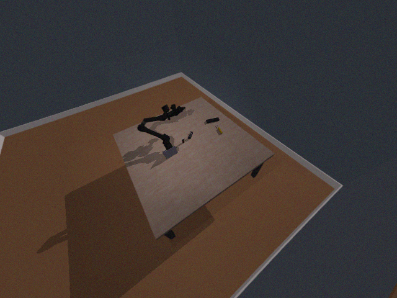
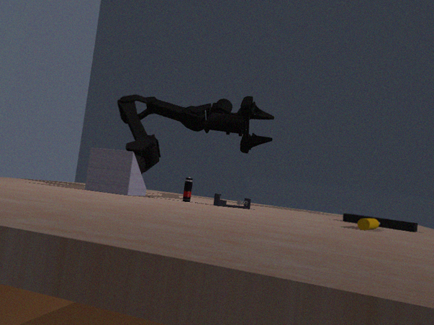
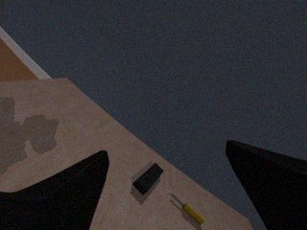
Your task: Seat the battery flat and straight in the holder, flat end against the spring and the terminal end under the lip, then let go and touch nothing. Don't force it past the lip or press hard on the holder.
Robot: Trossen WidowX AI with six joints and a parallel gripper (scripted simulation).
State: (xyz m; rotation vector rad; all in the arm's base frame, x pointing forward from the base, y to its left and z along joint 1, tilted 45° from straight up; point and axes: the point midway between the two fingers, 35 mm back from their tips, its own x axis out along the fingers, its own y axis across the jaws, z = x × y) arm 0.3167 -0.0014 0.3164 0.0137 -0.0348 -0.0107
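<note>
My gripper tip is 22 cm above the battery, 21 cm to the left of it and 19 cm past it. From my gripper tip the other things lie so: flat black bar 30 cm ahead, 24 cm below, 15 cm to the right.
</note>
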